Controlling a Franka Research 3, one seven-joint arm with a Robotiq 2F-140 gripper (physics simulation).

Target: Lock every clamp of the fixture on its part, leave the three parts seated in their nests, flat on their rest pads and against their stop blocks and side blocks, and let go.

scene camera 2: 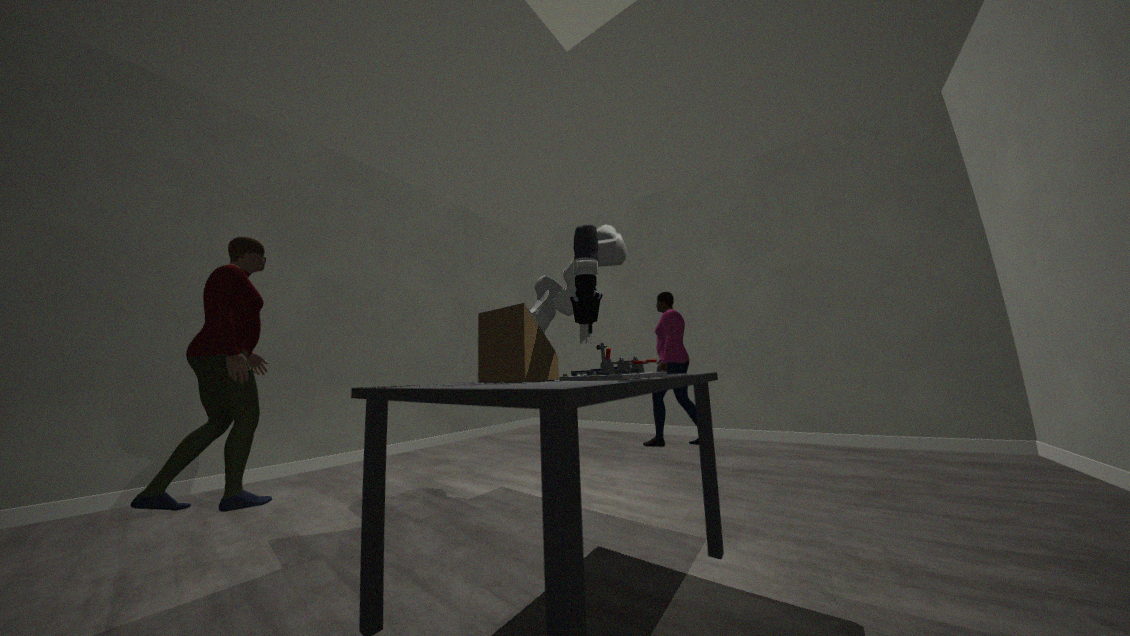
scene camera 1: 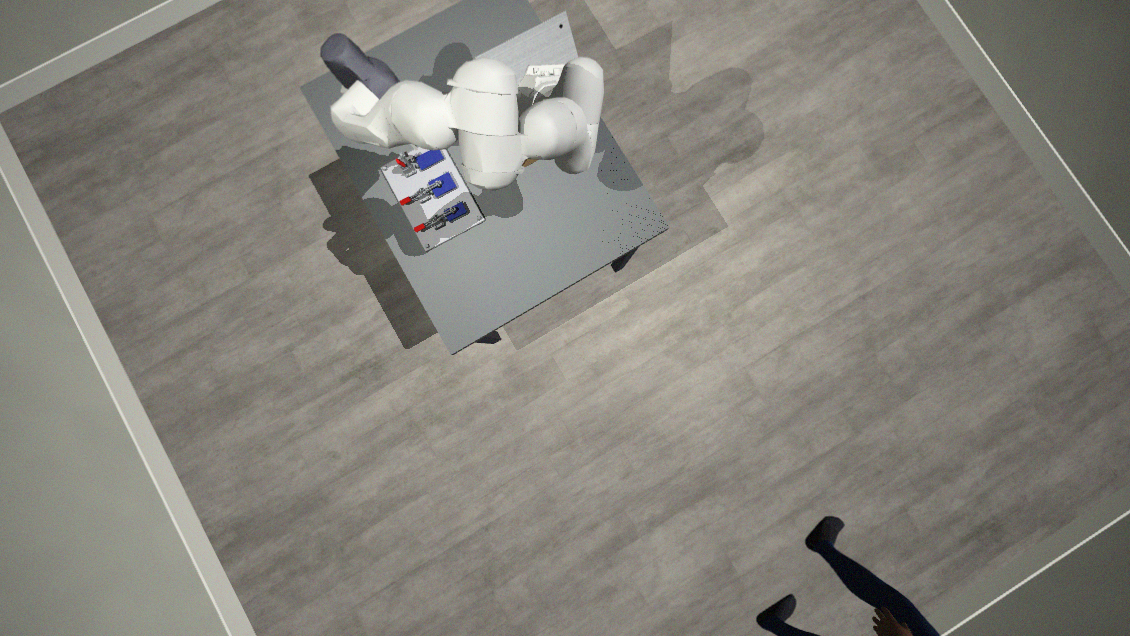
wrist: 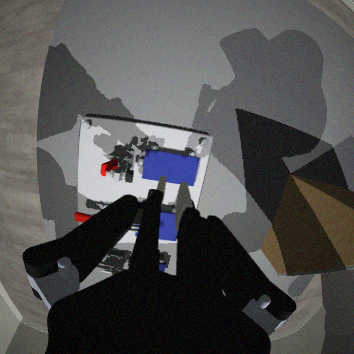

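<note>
The fixture's white base plate (scene camera 1: 461,225) (wrist: 95,189) carries three blue parts. The first part (scene camera 1: 430,160) (wrist: 170,167) has its clamp (scene camera 1: 408,165) (wrist: 121,159) open beside it, red handle and arm raised. The middle part (scene camera 1: 445,184) (wrist: 169,231) and third part (scene camera 1: 459,210) lie under their clamps' arms; the middle red handle (scene camera 1: 405,200) (wrist: 82,217) and third red handle (scene camera 1: 419,228) lie down flat, pointing outward. My gripper (scene camera 2: 585,335) (wrist: 170,189) is shut to a narrow gap, holds nothing visible, and hangs above the fixture; its fingers hide much of the middle and third parts in the wrist view. Exact seating cannot be told.
A brown wedge-shaped box (scene camera 2: 502,345) (wrist: 315,220) stands on the grey table (scene camera 1: 537,260) to one side of the fixture. My arm (scene camera 1: 486,118) reaches across the table. Two people, one in red (scene camera 2: 229,312) and one in pink (scene camera 2: 670,335), stand beyond the table.
</note>
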